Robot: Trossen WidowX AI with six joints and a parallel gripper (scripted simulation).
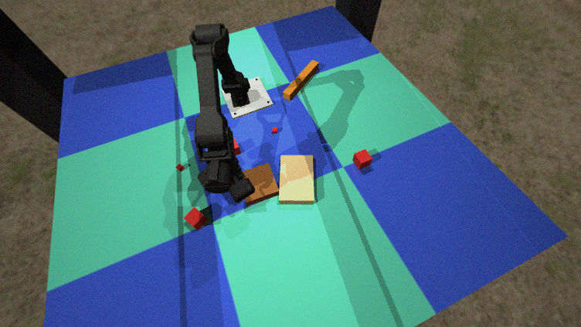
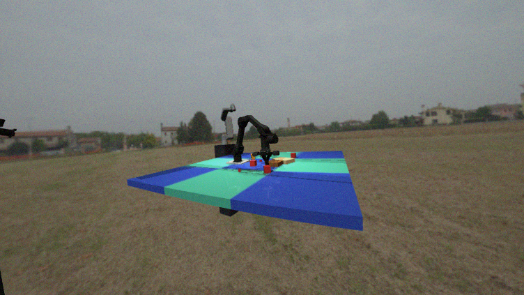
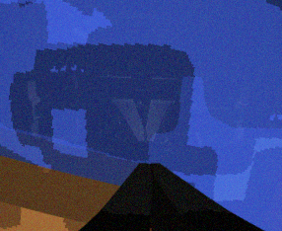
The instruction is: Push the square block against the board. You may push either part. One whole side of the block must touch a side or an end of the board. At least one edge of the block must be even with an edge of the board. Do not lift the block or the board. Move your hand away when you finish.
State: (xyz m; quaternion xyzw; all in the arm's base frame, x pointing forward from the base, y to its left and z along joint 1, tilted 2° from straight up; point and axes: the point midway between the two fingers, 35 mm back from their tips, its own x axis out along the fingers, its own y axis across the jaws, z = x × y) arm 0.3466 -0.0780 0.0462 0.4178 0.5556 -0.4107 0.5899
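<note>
My gripper tip is 2 cm short of the brown square block and 7 cm to the right of it. Round my gripper tip: tan board 4 cm ahead, 19 cm to the left; then orange bar 37 cm behind, 34 cm to the left, 1 cm above.
</note>
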